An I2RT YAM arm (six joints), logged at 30 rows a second.
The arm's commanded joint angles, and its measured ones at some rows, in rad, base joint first. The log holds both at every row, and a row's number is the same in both.
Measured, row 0:
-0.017 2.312 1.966 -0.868 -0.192 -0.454
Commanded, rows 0 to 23:
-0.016 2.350 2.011 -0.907 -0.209 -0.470
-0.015 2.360 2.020 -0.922 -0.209 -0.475
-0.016 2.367 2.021 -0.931 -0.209 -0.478
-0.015 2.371 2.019 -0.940 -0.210 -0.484
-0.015 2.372 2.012 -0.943 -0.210 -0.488
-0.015 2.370 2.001 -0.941 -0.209 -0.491
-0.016 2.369 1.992 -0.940 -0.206 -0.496
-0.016 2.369 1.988 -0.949 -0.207 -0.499
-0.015 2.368 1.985 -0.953 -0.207 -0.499
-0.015 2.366 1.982 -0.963 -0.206 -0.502
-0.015 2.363 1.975 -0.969 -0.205 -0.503
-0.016 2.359 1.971 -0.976 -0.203 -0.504
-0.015 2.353 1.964 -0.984 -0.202 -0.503
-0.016 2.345 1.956 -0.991 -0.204 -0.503
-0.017 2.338 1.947 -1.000 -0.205 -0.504
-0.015 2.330 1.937 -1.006 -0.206 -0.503
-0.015 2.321 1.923 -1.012 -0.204 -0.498
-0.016 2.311 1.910 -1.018 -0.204 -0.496
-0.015 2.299 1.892 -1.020 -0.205 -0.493
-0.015 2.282 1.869 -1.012 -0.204 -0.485
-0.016 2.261 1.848 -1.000 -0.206 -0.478
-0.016 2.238 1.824 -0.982 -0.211 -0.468
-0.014 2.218 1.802 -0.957 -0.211 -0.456
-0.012 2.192 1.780 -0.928 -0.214 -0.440
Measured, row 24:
-0.016 2.257 1.824 -0.937 -0.203 -0.463
